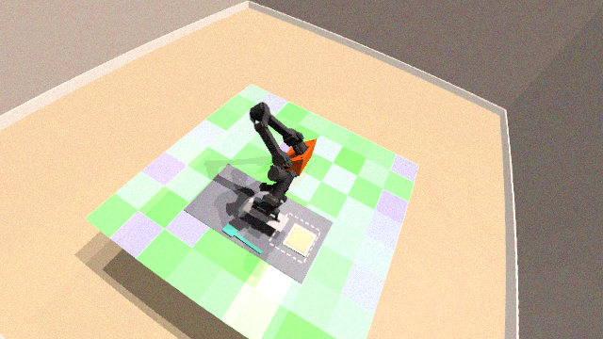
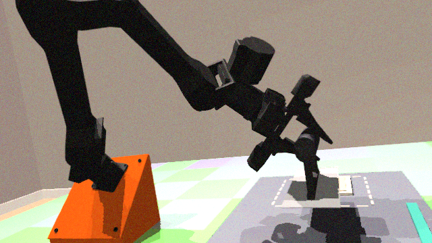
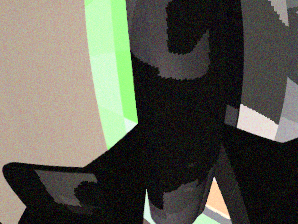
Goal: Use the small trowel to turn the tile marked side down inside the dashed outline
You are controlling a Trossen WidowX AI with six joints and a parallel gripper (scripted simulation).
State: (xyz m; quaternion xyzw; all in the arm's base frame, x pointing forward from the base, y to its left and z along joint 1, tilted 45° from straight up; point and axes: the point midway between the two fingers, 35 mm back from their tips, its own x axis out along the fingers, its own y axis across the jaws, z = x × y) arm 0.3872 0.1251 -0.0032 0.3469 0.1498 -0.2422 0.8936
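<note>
My gripper tip is 12 cm short of the teal trowel, 11 cm above it and 6 cm to the left of it. The rest, counted from my gripper tip: grey mat 14 cm below, 5 cm to the right, 2 cm behind; then cream tile 17 cm to the left, 11 cm below, 5 cm behind.
</note>
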